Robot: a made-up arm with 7 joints.
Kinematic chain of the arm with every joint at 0, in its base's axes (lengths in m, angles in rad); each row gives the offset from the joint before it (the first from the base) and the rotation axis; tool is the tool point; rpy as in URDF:
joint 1: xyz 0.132 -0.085 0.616 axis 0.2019 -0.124 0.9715
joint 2: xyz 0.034 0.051 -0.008 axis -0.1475 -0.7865 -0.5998
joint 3: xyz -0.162 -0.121 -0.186 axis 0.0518 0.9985 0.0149
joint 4: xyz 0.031 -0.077 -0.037 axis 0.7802 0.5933 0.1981
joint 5: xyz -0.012 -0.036 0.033 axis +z
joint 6: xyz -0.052 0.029 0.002 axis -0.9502 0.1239 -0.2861
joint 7: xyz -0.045 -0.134 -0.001 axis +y
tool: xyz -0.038 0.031 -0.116 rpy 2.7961 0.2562 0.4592
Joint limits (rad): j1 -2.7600..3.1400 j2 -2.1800..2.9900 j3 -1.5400..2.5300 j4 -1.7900..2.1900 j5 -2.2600..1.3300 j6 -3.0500..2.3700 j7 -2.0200..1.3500
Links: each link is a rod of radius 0.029 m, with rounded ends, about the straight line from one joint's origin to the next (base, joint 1, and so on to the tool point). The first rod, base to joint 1, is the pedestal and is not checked.
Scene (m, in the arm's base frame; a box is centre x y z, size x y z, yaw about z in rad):
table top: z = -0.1
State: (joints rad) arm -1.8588 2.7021 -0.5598 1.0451 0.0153 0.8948 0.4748
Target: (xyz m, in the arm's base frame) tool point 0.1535 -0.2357 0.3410
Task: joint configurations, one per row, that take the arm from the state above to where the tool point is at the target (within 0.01 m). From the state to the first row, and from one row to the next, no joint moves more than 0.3 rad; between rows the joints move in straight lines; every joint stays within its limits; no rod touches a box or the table.
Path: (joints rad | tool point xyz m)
1: -1.6070 2.6681 -0.4290 0.9637 -0.2627 1.0501 0.6328 | -0.1588 -0.2808 0.2813
2: -1.3552 2.6341 -0.2982 0.8823 -0.5408 1.2054 0.7909 | 0.0210 -0.3019 0.2806
3: -1.1035 2.6002 -0.1675 0.8010 -0.8188 1.3607 0.9489 | 0.1535 -0.2357 0.3410

